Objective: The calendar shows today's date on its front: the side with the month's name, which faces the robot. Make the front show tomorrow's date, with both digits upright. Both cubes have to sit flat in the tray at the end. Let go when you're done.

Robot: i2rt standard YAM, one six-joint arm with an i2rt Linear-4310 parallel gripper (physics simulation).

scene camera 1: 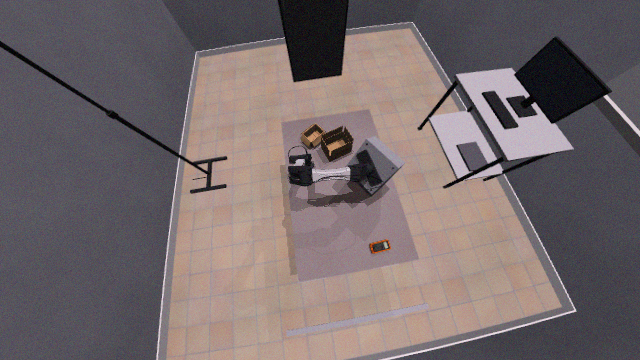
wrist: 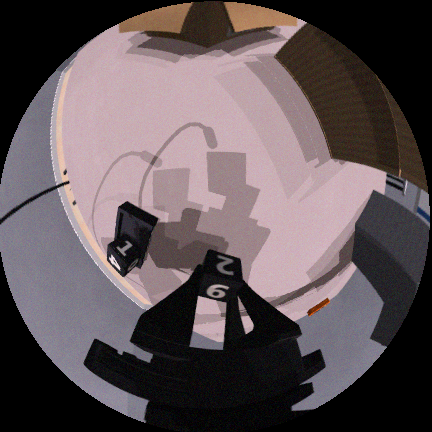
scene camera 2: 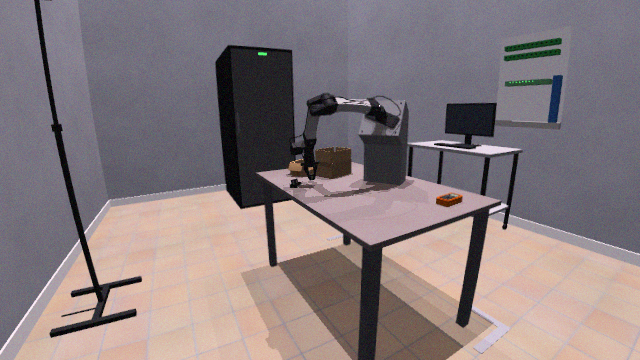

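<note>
My gripper (scene camera 2: 311,176) (wrist: 215,272) is shut on a black cube (wrist: 215,291), above the table and apart from the calendar. The held cube shows a turned 2 on one face and a digit that looks like a 9 on the face nearer the wrist camera. The black calendar tray (wrist: 136,223) (scene camera 2: 295,183) is on the table to the left in the wrist view. The other cube (wrist: 121,251) is at its lower-left end, showing a 1, a 4 and part of a 0. The month's name is not readable. In scene camera 1 the arm hides the fingers and calendar.
A small open carton (scene camera 1: 312,136) (scene camera 2: 298,168) and a taller brown box (scene camera 1: 337,145) (scene camera 2: 333,164) (wrist: 345,100) stand beside the arm. The grey pedestal (scene camera 2: 385,157) (wrist: 395,260) carries the arm. An orange meter (scene camera 1: 380,246) (scene camera 2: 449,199) (wrist: 318,307) lies at the far end of the table.
</note>
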